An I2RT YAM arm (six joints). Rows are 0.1 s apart.
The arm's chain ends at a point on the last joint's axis. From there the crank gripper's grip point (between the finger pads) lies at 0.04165 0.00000 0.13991 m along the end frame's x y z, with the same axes.
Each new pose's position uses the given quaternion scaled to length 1; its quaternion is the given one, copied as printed.
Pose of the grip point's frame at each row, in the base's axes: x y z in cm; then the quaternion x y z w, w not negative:
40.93 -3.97 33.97 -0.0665 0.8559 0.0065 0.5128
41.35 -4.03 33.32 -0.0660 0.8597 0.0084 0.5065
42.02 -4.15 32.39 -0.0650 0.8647 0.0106 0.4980
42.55 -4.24 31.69 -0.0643 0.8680 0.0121 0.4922
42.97 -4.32 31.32 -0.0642 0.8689 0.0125 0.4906
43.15 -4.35 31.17 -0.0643 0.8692 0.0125 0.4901
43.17 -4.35 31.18 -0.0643 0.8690 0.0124 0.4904
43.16 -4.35 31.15 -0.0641 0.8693 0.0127 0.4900
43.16 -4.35 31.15 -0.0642 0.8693 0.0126 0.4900
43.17 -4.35 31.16 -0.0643 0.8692 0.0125 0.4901
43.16 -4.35 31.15 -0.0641 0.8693 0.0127 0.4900
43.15 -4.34 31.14 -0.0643 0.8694 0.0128 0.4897
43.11 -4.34 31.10 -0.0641 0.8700 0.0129 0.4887
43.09 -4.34 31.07 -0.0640 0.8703 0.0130 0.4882
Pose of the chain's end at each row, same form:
30.60 -4.63 44.26 -0.0665 0.8559 0.0065 0.5128
31.17 -4.73 43.76 -0.0660 0.8597 0.0084 0.5065
32.05 -4.89 43.03 -0.0650 0.8647 0.0106 0.4980
32.73 -5.00 42.46 -0.0643 0.8680 0.0121 0.4922
33.19 -5.09 42.13 -0.0642 0.8689 0.0125 0.4906
33.38 -5.12 41.99 -0.0643 0.8692 0.0125 0.4901
33.39 -5.12 41.99 -0.0643 0.8690 0.0124 0.4904
33.40 -5.13 41.97 -0.0641 0.8693 0.0127 0.4900
33.40 -5.12 41.97 -0.0642 0.8693 0.0126 0.4900
33.40 -5.12 41.98 -0.0643 0.8692 0.0125 0.4901
33.40 -5.13 41.97 -0.0641 0.8693 0.0127 0.4900
33.39 -5.12 41.97 -0.0643 0.8694 0.0128 0.4897
33.38 -5.12 41.95 -0.0641 0.8700 0.0129 0.4887
33.37 -5.12 41.93 -0.0640 0.8703 0.0130 0.4882

